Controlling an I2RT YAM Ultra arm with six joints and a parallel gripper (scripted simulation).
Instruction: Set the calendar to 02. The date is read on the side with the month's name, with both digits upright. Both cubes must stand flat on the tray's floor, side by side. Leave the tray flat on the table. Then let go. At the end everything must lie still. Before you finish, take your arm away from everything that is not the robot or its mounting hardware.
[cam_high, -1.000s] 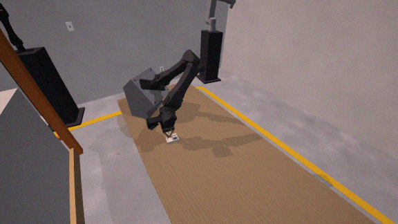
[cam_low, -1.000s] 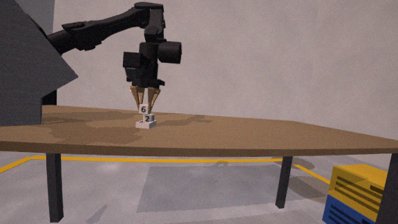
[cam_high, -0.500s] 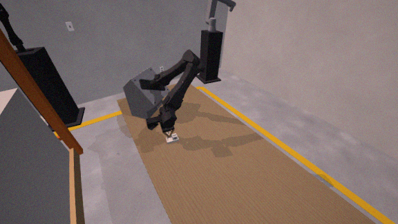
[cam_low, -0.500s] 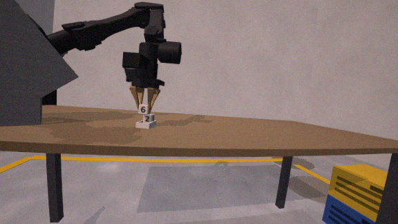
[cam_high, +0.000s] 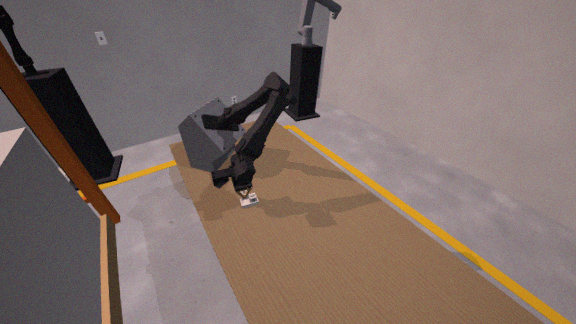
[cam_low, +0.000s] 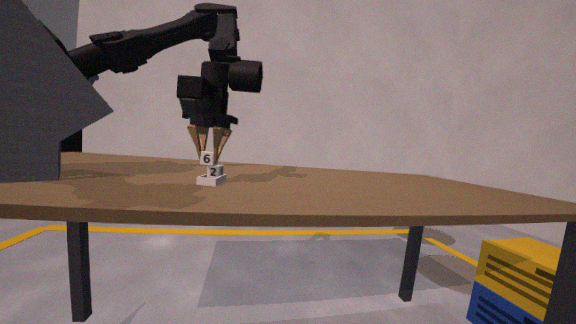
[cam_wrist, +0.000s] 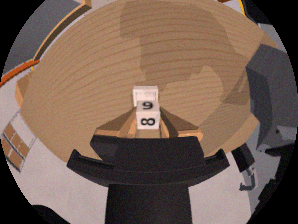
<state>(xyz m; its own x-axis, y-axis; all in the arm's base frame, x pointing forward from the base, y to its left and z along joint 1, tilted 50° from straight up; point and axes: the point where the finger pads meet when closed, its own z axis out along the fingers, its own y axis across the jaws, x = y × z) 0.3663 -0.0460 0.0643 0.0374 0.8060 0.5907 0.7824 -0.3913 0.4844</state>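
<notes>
The small white tray lies 2 cm to the left of my hand and 5 cm below it.
</notes>
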